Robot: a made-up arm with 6 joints.
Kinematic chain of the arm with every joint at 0, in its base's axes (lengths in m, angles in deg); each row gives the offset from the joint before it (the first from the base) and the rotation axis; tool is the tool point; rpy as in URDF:
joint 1: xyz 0.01 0 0.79 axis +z
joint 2: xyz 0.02 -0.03 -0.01 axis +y
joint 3: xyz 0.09 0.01 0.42 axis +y
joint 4: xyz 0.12 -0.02 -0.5 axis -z
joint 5: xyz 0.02 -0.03 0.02 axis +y
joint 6: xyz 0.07 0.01 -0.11 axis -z
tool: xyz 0 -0.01 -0.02 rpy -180 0 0
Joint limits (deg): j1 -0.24..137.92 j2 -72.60..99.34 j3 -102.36..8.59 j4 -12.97..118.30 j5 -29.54..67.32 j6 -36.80..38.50
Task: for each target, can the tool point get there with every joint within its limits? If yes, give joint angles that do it. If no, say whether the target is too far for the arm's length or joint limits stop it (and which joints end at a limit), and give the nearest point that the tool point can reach.
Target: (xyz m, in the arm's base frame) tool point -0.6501 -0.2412 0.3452
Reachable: no: joint limits stop it (at a limit: joint 1, joint 2, joint 6) | nearest point -0.1940 -0.0995 0.4625 | short by 0.492 m
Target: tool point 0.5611 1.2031 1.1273
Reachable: no: too far | nearest point 0.4204 0.8959 1.0372 | short by 0.350 m
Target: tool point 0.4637 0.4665 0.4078
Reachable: yes | joints 55.08 48.03 -55.22 30.09 2.58 26.02
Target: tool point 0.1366 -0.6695 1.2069
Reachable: no: joint limits stop it (at a limit: joint 2, joint 3, joint 5, joint 6) | nearest point 0.1175 -0.5683 1.5688 | short by 0.376 m
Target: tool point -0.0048 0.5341 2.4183
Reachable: no: too far | nearest point 0.0012 0.3192 1.7331 | short by 0.718 m
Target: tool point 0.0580 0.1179 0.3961
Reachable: yes | joints 119.01 57.96 -16.44 87.09 15.27 -27.49
